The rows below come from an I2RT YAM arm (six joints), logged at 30 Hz.
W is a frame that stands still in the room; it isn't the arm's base.
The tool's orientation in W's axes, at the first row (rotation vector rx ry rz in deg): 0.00 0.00 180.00
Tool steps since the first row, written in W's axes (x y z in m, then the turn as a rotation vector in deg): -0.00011 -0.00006 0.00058 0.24 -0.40 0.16; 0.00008 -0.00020 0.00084 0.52 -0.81 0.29; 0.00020 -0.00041 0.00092 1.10 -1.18 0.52; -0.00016 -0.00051 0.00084 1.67 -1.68 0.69; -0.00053 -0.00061 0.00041 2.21 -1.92 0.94; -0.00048 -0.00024 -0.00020 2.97 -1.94 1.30; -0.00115 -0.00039 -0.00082 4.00 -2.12 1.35; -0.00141 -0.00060 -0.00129 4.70 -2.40 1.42; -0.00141 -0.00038 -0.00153 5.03 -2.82 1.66; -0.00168 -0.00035 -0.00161 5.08 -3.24 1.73; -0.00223 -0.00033 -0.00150 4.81 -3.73 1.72
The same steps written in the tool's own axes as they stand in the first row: 0.00011 0.00006 0.00058 -0.24 0.40 0.16; -0.00008 0.00020 0.00084 -0.52 0.81 0.29; -0.00020 0.00041 0.00092 -1.10 1.18 0.52; 0.00016 0.00051 0.00084 -1.67 1.68 0.69; 0.00053 0.00061 0.00041 -2.21 1.92 0.94; 0.00048 0.00024 -0.00020 -2.97 1.94 1.30; 0.00115 0.00039 -0.00082 -4.00 2.12 1.35; 0.00141 0.00060 -0.00129 -4.70 2.40 1.42; 0.00141 0.00038 -0.00153 -5.03 2.82 1.66; 0.00168 0.00035 -0.00161 -5.08 3.24 1.73; 0.00223 0.00033 -0.00150 -4.81 3.73 1.72
